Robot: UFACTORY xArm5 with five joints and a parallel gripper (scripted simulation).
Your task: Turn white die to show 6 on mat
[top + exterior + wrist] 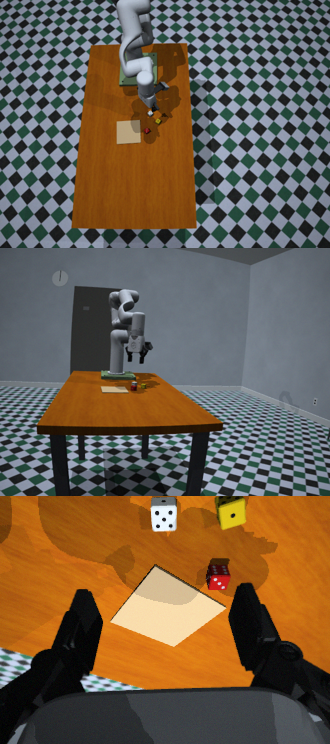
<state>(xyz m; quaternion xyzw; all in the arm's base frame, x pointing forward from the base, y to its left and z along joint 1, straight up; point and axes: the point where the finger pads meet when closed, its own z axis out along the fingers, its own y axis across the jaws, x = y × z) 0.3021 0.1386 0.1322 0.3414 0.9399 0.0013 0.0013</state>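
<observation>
The white die is 140 mm below my hand. Also, from my hand: yellow die (140 mm below, 50 mm to the left, 40 mm ahead); tan mat (150 mm below, 130 mm ahead, 110 mm to the right); red die (140 mm below, 110 mm ahead).
</observation>
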